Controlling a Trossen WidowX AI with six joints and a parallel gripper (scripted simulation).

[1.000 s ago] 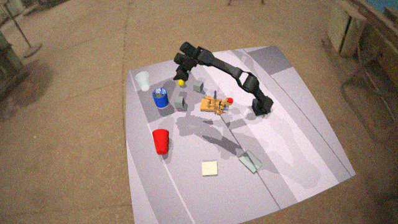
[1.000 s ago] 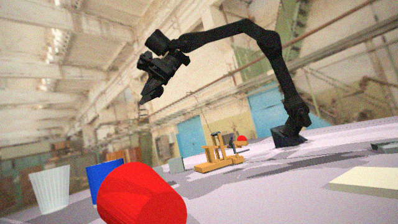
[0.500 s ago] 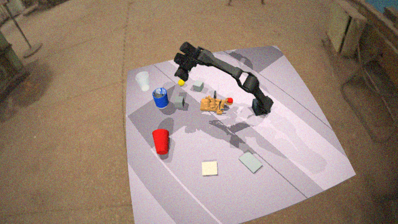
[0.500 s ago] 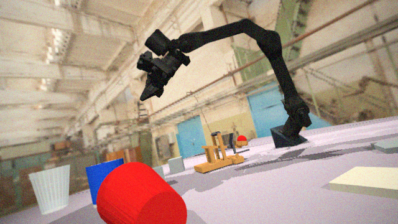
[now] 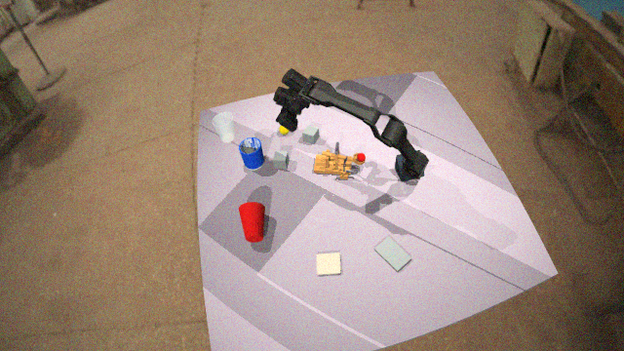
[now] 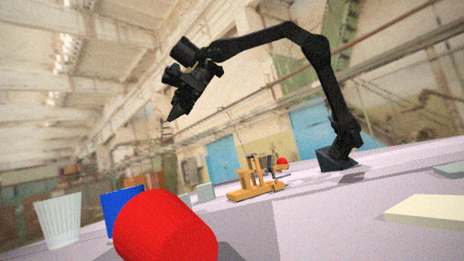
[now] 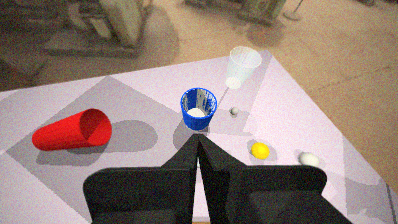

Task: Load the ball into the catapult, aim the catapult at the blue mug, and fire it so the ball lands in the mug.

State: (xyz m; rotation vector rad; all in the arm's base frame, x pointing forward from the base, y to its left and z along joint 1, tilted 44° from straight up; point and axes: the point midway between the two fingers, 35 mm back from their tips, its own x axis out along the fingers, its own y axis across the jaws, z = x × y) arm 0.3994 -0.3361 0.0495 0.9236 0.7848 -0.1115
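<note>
Right now my gripper tip is 270 mm past the red ball, 130 mm to the right of it and 180 mm above it. Also, from my gripper tip: yellow ball 50 mm behind, 180 mm to the right, 220 mm below; then wooden catapult 200 mm behind, 110 mm to the left, 190 mm below; then blue mug 110 mm ahead, 60 mm to the right, 210 mm below.
</note>
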